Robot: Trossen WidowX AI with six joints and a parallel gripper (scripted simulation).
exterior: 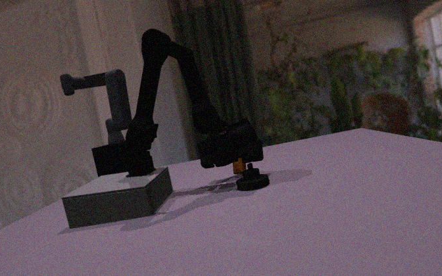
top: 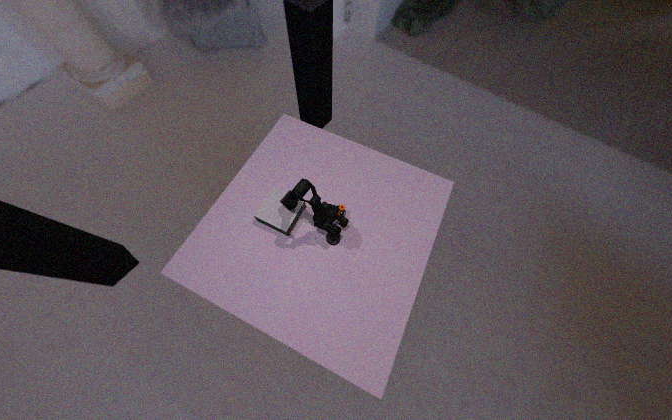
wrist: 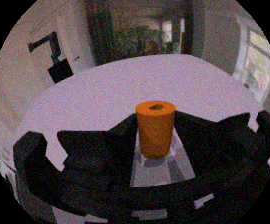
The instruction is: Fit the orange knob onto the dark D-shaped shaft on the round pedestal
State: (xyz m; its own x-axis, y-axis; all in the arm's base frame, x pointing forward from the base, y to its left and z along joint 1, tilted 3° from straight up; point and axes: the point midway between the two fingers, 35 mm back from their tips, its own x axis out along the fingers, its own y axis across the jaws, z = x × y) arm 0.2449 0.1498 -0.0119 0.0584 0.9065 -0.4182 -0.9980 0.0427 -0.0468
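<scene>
Right now my gripper tip is 2 cm to the left of the orange knob and 1 cm above it. From my gripper tip the other things lie so: round pedestal (7 cm ahead, 17 cm to the right, 2 cm below).
</scene>
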